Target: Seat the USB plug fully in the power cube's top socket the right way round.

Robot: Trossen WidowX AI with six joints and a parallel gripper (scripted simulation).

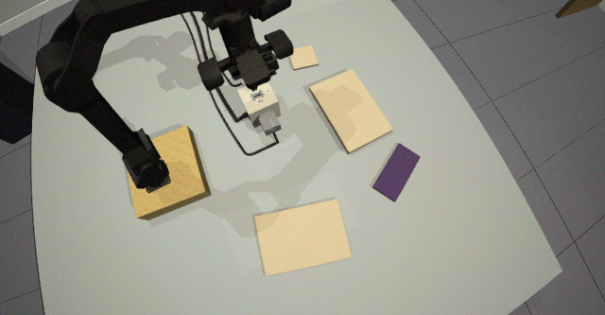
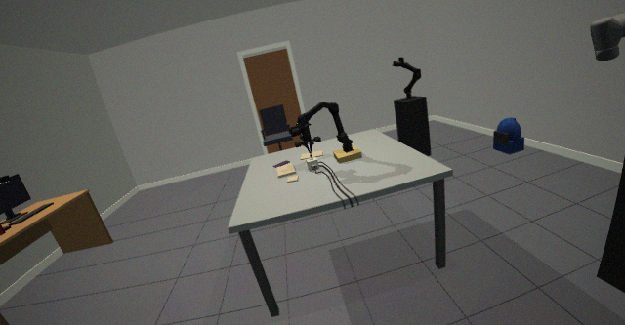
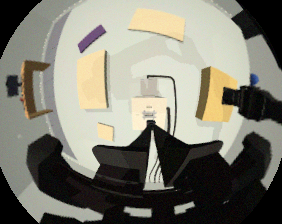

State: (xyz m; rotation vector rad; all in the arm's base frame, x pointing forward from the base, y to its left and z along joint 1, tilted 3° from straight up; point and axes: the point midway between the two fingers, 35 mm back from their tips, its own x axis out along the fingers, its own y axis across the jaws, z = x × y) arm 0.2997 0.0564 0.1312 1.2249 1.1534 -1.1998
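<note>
The dark usb plug is 2 cm below my gripper tip. Also, from my gripper tip: purple block (31 cm to the right, 22 cm ahead, 13 cm below); then tan square (18 cm ahead, 12 cm below, 9 cm to the left).
</note>
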